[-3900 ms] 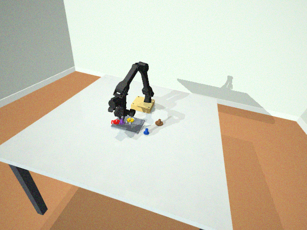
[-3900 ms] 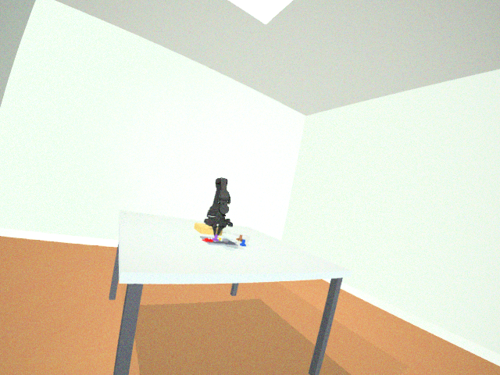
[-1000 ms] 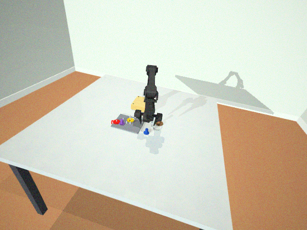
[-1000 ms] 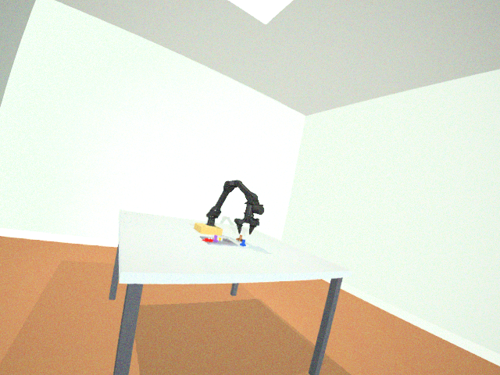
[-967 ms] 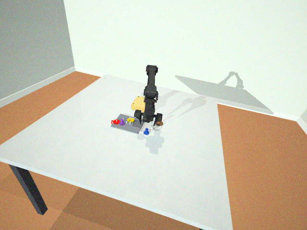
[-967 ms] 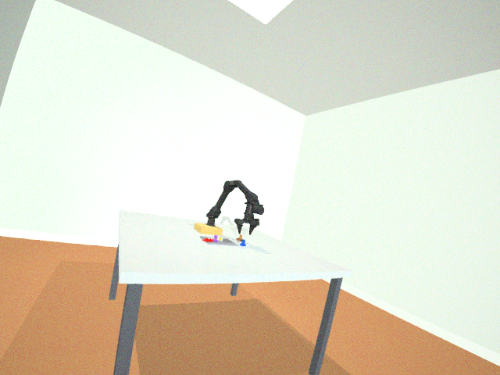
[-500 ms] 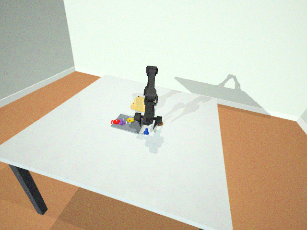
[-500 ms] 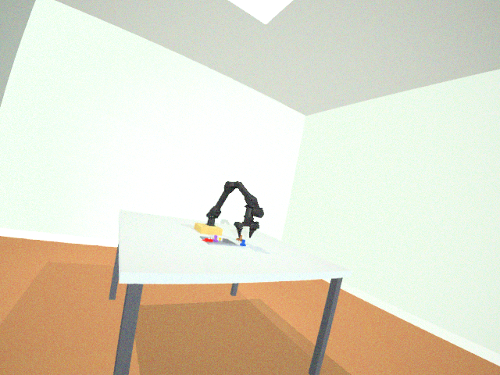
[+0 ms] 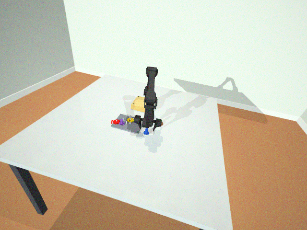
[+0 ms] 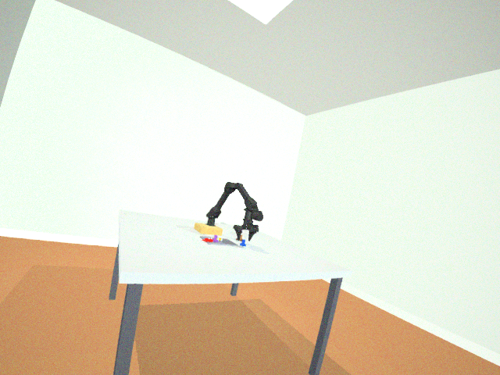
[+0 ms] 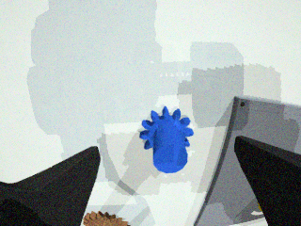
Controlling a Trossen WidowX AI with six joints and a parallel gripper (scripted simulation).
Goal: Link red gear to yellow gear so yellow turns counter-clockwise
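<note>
Now: gripper tip 20 mm above the blue gear. The rest, counted from my gripper tip: yellow gear 140 mm to the right, 110 mm behind, 20 mm below; then purple gear 200 mm to the right, 50 mm behind, 10 mm below; then brown gear 140 mm behind, 80 mm to the left, 20 mm below.
</note>
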